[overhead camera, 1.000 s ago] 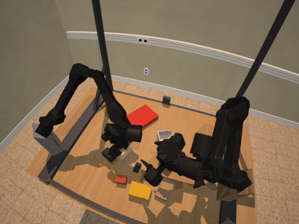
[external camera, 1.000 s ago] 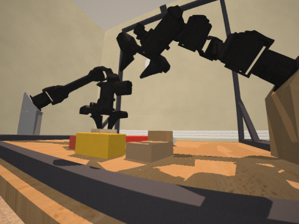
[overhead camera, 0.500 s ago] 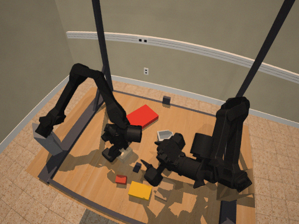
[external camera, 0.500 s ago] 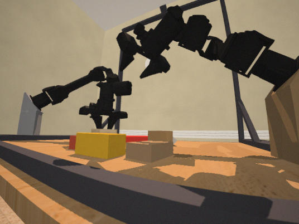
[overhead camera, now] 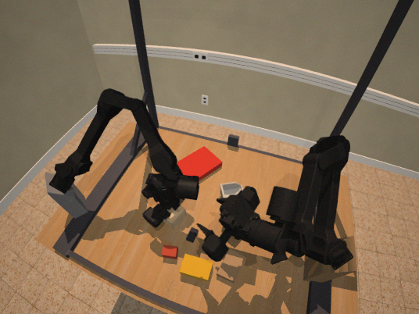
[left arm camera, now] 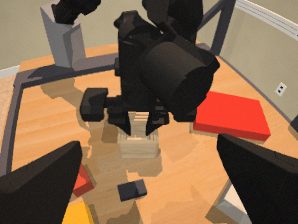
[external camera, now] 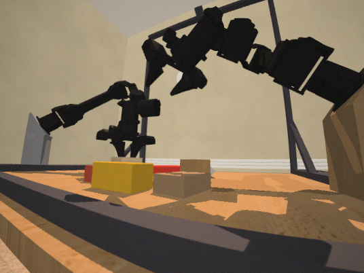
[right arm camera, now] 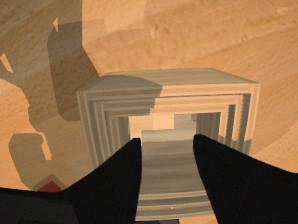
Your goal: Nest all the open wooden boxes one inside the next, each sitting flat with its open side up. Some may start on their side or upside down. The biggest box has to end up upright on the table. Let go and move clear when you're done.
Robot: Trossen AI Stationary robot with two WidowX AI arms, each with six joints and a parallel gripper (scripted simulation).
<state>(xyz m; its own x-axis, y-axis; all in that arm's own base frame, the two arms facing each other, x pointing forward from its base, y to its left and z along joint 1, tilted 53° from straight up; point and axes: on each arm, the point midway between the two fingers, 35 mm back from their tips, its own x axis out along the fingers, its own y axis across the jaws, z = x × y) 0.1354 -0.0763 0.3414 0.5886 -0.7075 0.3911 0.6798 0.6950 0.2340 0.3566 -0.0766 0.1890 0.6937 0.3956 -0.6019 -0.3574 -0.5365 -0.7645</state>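
Right now my right hand is 5 cm above the small wooden box. Also, from my right hand: small red block: 14 cm ahead, 5 cm below, 4 cm to the left; then small dark block: 9 cm to the left, 6 cm below, 5 cm ahead; then grey-white open box: 21 cm to the left, 13 cm behind, 5 cm below.
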